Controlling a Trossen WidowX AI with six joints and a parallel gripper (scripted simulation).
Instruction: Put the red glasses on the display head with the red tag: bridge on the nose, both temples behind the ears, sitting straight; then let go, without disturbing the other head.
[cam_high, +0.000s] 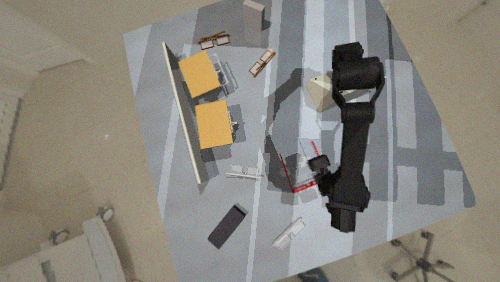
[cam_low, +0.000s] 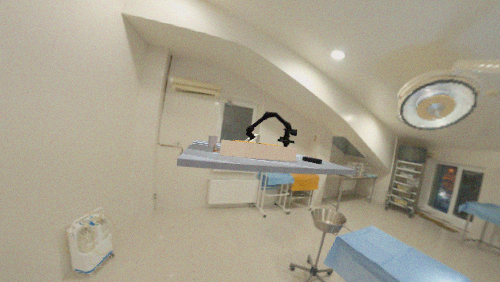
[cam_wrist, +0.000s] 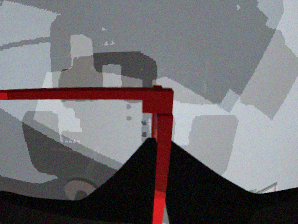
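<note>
The round peg is 110 mm ahead of my gripper tip, 60 mm to the right of it and 40 mm below it. Round my gripper tip: upright board 460 mm ahead, 390 mm to the right, 10 mm below; grey block 760 mm to the right, 80 mm ahead; dark case 380 mm ahead, 100 mm to the left, 40 mm below.
</note>
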